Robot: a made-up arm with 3 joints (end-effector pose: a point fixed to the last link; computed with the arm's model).
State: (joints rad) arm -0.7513 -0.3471 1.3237
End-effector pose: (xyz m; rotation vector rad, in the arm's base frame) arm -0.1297 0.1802 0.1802 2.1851 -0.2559 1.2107
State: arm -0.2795 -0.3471 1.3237
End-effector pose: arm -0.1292 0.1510 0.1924 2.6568 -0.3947 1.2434
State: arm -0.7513 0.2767 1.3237
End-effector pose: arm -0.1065 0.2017 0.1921 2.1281 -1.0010 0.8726
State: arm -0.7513 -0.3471 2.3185
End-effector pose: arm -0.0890 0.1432 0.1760 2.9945 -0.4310 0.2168
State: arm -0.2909 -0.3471 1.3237
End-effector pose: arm -0.1292 0.1517 0.1922 2.6453 -0.3911 1.2431
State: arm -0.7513 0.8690 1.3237
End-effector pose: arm -0.0776 0.2043 0.2063 1.9100 -1.6419 0.4800
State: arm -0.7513 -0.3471 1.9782
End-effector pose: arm -0.1021 0.1556 0.1837 2.7568 -0.3741 0.6067
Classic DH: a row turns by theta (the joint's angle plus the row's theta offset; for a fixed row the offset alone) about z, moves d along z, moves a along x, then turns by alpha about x. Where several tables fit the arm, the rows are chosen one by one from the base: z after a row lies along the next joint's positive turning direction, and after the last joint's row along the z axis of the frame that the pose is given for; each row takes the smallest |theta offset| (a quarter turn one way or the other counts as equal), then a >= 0, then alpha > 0; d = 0 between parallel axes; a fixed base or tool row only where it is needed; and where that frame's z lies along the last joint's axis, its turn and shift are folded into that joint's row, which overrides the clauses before.
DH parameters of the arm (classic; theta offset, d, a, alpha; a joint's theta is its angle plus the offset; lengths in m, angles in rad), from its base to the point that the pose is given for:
base (fixed): -1.431 0.1537 -0.1556 -1.2897
joint 1: 0.7179 -0.0396 -0.0035 -1.3996
joint 2: -0.4237 0.0003 -0.0498 1.2031
joint 3: 0.9778 -0.0263 -0.0395 1.5307
tool (fixed): 2.7026 -0.0423 0 0

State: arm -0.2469 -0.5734 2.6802
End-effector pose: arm -0.0698 0.1216 0.1536 -2.6791 -0.0976 0.3190
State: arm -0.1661 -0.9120 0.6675
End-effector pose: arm -0.1599 0.1286 0.1504 1.8350 0.0573 2.2897
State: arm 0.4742 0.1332 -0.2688
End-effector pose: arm -0.1446 0.1792 0.2122 1.7025 -0.9576 1.5406
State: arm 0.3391 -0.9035 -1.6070
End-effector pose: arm -0.1051 0.1763 0.0773 -0.7544 -1.0311 2.0980
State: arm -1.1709 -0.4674 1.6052
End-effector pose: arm -0.1185 0.1865 0.1692 2.0154 -0.0953 0.9614
